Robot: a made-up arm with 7 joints.
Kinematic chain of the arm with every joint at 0, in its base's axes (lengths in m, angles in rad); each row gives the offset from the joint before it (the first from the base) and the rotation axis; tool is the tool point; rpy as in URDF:
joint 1: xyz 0 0 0.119 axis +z
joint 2: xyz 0 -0.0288 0.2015 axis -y
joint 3: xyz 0 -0.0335 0.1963 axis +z
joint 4: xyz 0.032 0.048 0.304 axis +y
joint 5: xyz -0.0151 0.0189 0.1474 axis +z
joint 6: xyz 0 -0.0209 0.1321 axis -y
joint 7: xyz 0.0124 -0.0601 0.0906 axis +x
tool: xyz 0 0 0 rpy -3.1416 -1.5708 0
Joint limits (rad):
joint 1: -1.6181..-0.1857
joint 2: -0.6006..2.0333
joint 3: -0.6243..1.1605
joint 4: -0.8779..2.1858
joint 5: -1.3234..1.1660
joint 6: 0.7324..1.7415
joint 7: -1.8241..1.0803
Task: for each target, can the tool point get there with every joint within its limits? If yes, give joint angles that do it. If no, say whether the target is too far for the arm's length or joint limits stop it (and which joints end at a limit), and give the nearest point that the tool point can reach.
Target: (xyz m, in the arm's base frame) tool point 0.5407 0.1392 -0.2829
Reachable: no: joint limits stop it (at a limit: joint 1, joint 2, joint 4) | nearest point 0.2077 0.4559 -0.1286 | short by 0.485 m
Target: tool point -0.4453 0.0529 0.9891
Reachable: yes | joints -0.3163 0.6547 0.1222 0.3660 0.2316 1.6338 -0.5233
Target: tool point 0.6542 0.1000 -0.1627
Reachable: no: joint limits stop it (at a limit: joint 1, joint 2, joint 3, joint 4, joint 5) | nearest point 0.3297 0.3655 0.1534 | short by 0.525 m
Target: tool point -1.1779 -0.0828 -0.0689
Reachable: no: too far | nearest point -0.8229 -0.0023 0.0491 | short by 0.383 m
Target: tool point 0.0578 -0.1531 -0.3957
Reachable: no: joint limits stop it (at a limit: joint 1, joint 2, joint 4) | nearest point -0.4046 -0.0215 -0.2038 | short by 0.518 m
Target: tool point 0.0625 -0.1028 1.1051
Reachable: yes | joints -0.4241 -0.3771 -0.0551 -0.4789 0.0362 0.9704 -0.4974
